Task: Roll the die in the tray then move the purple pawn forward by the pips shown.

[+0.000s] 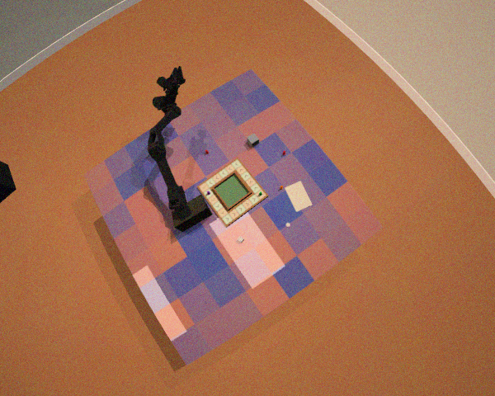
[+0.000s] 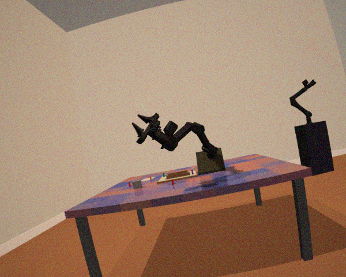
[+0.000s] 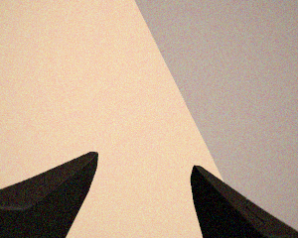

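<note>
The white die is 240 mm behind my gripper tip, 820 mm to the right of it and 400 mm below it. The rest, counted from my gripper tip: grey cube 150 mm ahead, 410 mm to the right, 390 mm below; green tray 120 mm behind, 580 mm to the right, 410 mm below; purple pawn 230 mm behind, 510 mm to the right, 390 mm below.
</note>
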